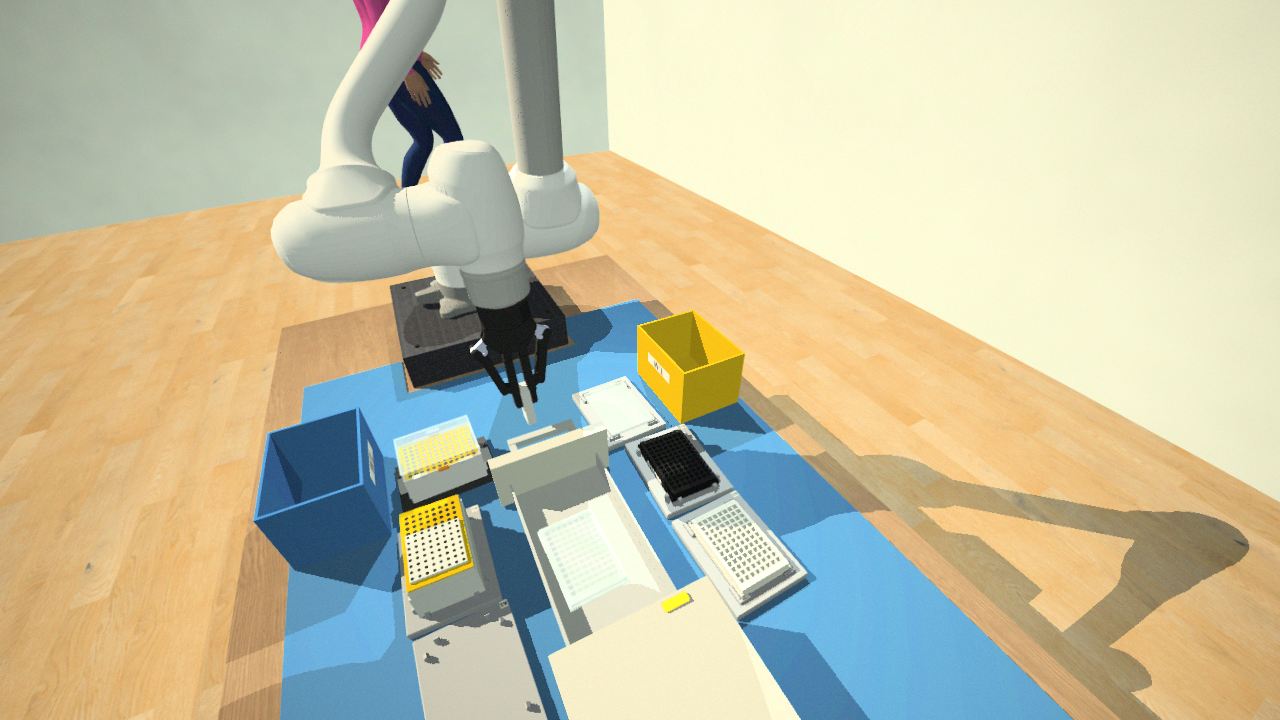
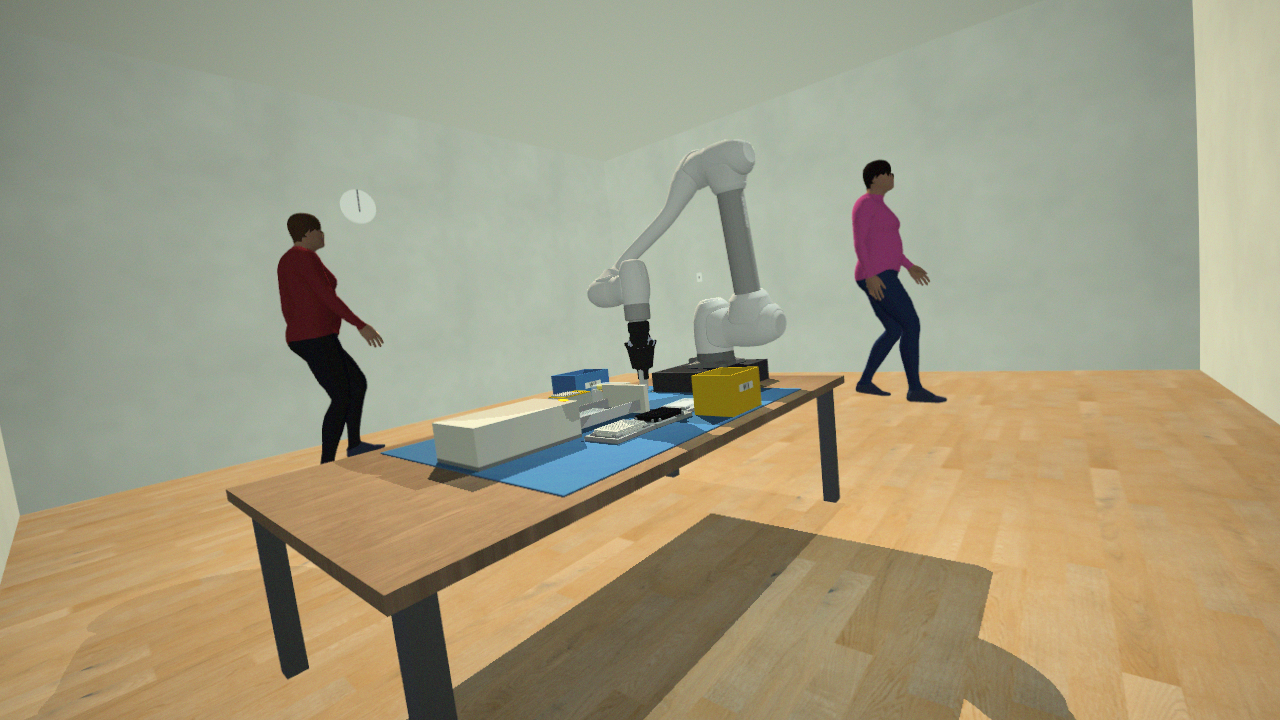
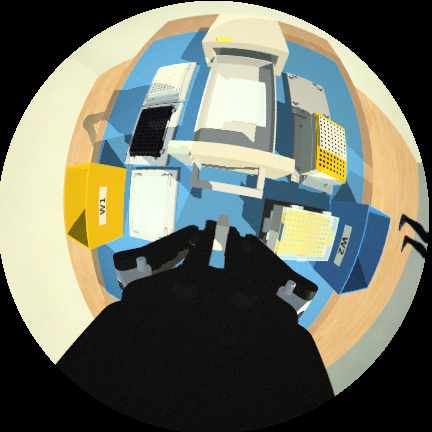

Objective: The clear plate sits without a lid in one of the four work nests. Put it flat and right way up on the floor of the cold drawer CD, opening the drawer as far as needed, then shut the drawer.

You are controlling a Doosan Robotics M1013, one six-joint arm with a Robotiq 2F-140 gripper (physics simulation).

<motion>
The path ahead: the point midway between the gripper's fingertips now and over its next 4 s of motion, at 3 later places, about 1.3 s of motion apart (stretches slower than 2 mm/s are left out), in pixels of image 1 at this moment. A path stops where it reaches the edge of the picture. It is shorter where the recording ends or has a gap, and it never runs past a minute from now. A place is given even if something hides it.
My gripper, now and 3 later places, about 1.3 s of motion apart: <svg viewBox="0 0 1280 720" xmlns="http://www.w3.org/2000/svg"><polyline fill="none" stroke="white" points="530,418 540,440 548,455 561,481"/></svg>
</motion>
